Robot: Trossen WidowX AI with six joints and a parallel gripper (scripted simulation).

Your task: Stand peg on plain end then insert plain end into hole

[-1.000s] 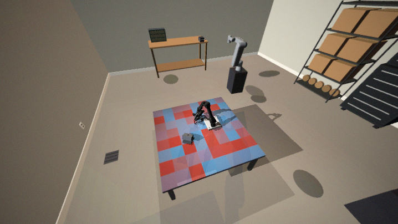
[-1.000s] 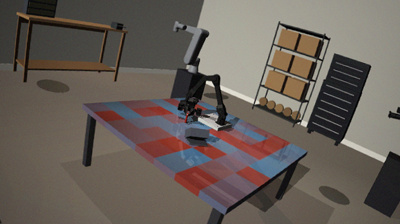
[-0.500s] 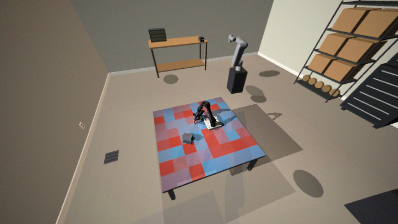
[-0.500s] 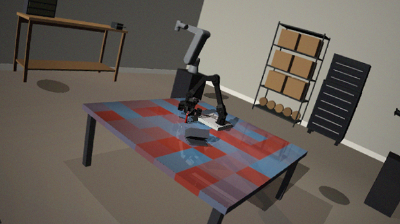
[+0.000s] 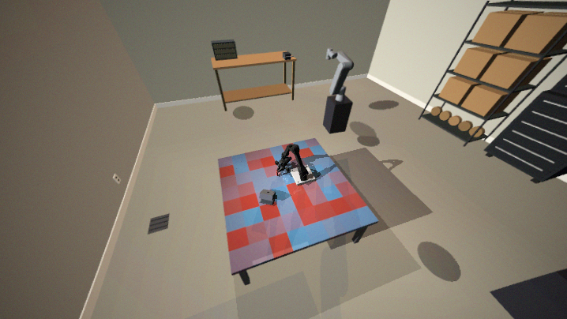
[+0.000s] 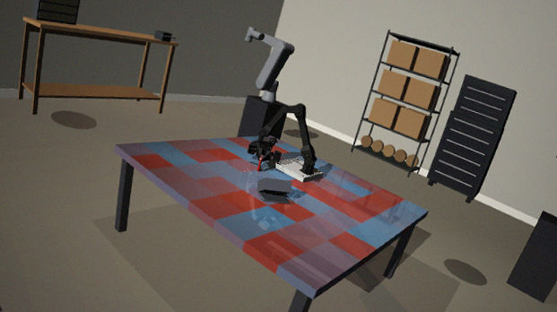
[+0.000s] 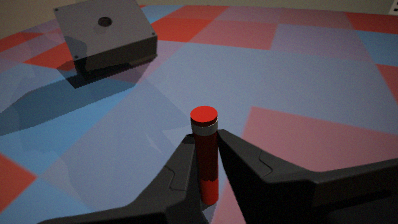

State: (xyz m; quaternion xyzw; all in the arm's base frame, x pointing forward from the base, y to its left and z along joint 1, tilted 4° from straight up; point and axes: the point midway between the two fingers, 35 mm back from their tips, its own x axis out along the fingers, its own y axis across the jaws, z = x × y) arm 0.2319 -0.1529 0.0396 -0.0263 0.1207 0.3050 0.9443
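Now: gripper tip 1 cm above the red peg. Also, from my gripper tip: grey sloped panel (26 cm to the left, 15 cm ahead, 2 cm below).
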